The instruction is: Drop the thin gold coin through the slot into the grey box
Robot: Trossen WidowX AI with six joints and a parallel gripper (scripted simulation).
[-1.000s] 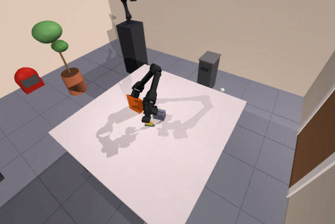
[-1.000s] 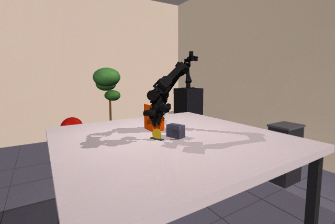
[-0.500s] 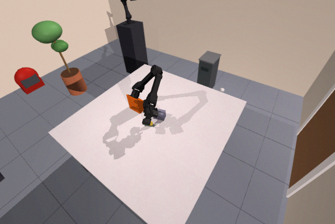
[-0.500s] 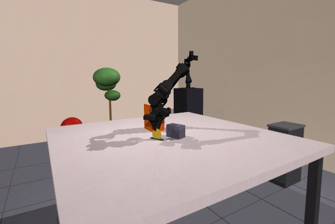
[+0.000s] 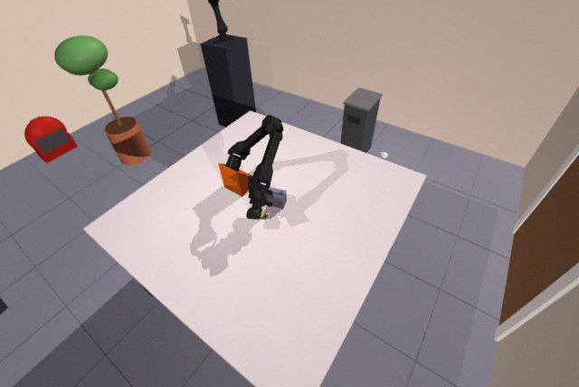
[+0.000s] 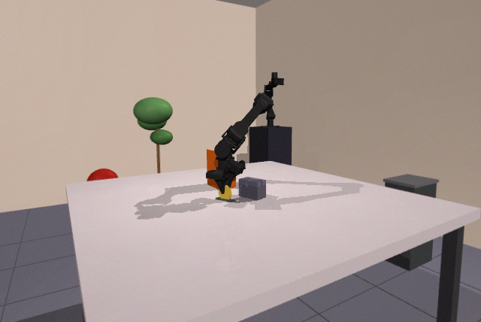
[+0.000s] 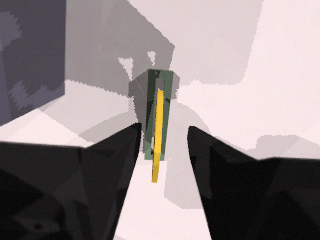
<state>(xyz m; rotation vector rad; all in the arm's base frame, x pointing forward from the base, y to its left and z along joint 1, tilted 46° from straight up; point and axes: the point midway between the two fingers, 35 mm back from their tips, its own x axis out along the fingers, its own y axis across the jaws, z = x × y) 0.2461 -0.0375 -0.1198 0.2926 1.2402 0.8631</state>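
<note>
Now: gripper tip 1 cm past the gold coin.
</note>
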